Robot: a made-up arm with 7 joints.
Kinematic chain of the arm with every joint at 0, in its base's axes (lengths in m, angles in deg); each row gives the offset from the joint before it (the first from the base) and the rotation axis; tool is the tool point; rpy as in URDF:
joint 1: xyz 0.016 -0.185 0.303 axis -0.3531 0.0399 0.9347
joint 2: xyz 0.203 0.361 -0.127 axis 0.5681 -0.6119 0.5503
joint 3: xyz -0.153 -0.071 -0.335 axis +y
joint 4: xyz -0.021 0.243 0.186 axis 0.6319 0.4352 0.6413
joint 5: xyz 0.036 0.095 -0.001 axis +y
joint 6: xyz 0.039 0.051 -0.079 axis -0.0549 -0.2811 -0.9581
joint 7: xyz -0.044 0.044 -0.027 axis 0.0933 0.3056 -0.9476
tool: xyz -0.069 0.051 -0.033 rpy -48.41 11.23 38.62
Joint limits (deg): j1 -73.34..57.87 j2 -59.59..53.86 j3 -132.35..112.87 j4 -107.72..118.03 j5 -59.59..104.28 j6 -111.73..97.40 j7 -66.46..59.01
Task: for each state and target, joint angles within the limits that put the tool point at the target. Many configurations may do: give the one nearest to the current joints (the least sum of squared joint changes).
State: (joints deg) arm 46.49 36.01 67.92 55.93 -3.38 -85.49 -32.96
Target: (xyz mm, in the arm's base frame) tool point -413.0 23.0 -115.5
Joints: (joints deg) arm 57.87 42.63 31.05 57.49 -4.71 -68.04 -32.37
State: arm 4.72 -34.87 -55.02 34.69 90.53 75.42 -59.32
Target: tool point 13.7 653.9 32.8
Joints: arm -22.16 -30.12 -43.12 33.87 89.37 75.36 -66.21
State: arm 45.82 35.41 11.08 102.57 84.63 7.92 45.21
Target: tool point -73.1 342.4 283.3
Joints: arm 7.78 7.63 20.01 80.93 82.97 15.31 46.37
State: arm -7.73 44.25 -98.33 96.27 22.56 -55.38 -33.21
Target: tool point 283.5 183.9 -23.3
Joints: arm -44.53 52.75 -39.18 118.03 56.23 -40.79 -19.49
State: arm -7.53 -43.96 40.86 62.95 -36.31 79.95 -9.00
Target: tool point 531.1 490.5 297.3
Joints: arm -26.77 -17.99 26.12 87.69 -28.84 68.88 -10.87
